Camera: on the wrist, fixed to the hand. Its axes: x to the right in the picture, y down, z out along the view.
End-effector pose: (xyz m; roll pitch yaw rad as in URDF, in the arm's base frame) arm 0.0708 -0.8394 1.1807 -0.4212 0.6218 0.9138
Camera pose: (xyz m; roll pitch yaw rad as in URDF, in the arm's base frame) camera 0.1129 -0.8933 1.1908 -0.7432 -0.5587 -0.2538
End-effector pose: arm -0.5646 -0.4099 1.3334 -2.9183 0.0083 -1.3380
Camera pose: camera -0.5185 -0.3791 1.3747 3.1333 0.0305 0.2714
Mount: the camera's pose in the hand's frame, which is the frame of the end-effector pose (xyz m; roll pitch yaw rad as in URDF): -0.0197 -0.0598 -0.0286 -0.0078 -0.2539 -1.6104
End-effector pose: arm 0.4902 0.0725 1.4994 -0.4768 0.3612 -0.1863
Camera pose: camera 0.4605 0.0107 1.5083 -0.4593 -0.6913 -1.4946
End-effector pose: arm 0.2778 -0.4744 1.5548 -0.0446 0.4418 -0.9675
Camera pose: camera 0.2112 -0.4852 1.5398 -0.4675 -0.2861 -2.4432
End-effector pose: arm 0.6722 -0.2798 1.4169 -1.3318 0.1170 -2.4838
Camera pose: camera 0.6573 -0.2383 1.4702 -1.7770 -1.4907 -2.2941
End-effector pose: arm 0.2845 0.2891 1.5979 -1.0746 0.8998 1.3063
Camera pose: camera 0.3410 0.2927 1.6376 -1.3947 -0.6857 0.9916
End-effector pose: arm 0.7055 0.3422 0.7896 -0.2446 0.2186 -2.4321
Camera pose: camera 0.6800 0.4059 0.7809 -0.2456 -0.4948 2.3556
